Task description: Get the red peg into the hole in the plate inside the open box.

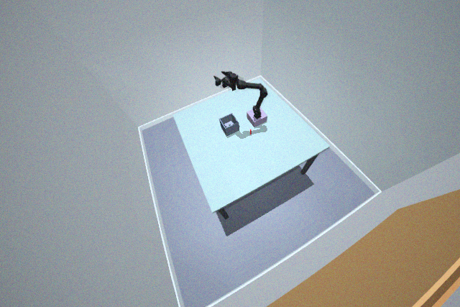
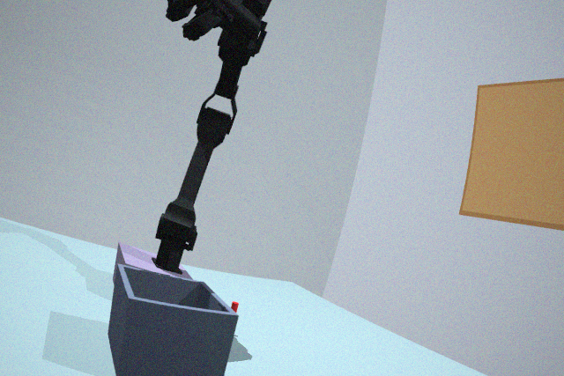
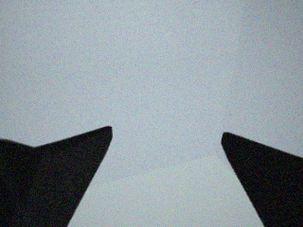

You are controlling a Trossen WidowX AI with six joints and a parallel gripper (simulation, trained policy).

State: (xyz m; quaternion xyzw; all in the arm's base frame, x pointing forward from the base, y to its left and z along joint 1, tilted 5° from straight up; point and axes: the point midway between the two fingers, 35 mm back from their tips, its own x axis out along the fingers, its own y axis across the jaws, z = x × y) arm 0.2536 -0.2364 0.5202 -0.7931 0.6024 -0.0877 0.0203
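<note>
Right now the red peg is 120 mm behind my gripper tip, 340 mm to the left of it and 580 mm below it. Also, from my gripper tip: pale plate 30 mm ahead, 150 mm to the left, 580 mm below.
</note>
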